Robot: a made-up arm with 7 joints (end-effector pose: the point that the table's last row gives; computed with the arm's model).
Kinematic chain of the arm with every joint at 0, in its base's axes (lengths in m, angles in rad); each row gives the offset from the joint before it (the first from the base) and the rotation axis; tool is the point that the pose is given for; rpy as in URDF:
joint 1: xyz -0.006 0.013 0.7 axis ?
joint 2: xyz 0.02 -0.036 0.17 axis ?
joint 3: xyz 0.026 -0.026 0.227 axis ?
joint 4: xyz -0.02 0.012 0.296 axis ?
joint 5: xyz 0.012 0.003 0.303 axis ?
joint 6: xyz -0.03 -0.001 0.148 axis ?
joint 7: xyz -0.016 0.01 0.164 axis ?
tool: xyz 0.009 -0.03 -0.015 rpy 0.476 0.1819 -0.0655
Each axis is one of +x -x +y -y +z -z.
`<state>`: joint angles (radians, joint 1 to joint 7).
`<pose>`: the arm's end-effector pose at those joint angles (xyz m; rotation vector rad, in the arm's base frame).
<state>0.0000 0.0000 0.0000 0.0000 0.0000 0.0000 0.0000</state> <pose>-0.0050 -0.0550 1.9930 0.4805 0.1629 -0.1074</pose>
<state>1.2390 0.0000 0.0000 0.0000 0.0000 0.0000 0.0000</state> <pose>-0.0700 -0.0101 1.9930 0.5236 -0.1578 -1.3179</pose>
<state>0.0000 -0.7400 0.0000 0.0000 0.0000 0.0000 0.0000</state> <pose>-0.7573 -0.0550 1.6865 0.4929 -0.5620 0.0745</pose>
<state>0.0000 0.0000 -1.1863 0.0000 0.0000 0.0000 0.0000</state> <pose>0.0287 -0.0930 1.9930 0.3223 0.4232 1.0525</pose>
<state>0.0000 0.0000 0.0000 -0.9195 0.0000 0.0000 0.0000</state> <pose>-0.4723 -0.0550 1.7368 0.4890 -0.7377 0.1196</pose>
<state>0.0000 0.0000 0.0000 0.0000 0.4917 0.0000 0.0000</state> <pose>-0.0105 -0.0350 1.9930 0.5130 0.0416 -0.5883</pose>
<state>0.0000 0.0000 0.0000 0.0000 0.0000 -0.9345 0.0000</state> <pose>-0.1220 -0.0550 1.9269 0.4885 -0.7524 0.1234</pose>
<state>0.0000 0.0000 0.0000 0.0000 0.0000 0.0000 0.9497</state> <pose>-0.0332 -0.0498 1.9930 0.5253 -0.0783 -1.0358</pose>
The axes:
joint 1: -z
joint 2: +y
joint 3: -z
joint 4: +y
joint 5: -z
joint 6: +y
joint 7: -z

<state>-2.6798 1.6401 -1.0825 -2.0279 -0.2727 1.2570 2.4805</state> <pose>-0.1495 0.6563 1.1331 -0.6547 0.1315 0.5408</pose>
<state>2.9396 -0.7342 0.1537 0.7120 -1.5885 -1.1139 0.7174</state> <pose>0.2564 0.3436 1.7346 -0.0789 -1.6616 -1.5353</pose>
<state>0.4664 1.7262 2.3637 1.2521 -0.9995 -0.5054 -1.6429</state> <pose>0.5574 -0.7096 1.1287 0.8208 0.6998 -0.9043</pose>
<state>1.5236 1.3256 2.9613 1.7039 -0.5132 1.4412 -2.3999</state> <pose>-0.2360 -0.2792 1.3309 0.1521 -2.1003 -0.6883</pose>
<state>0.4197 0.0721 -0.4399 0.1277 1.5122 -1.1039 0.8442</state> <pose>0.0998 0.0998 1.8798 -0.1299 -1.5066 -1.6930</pose>
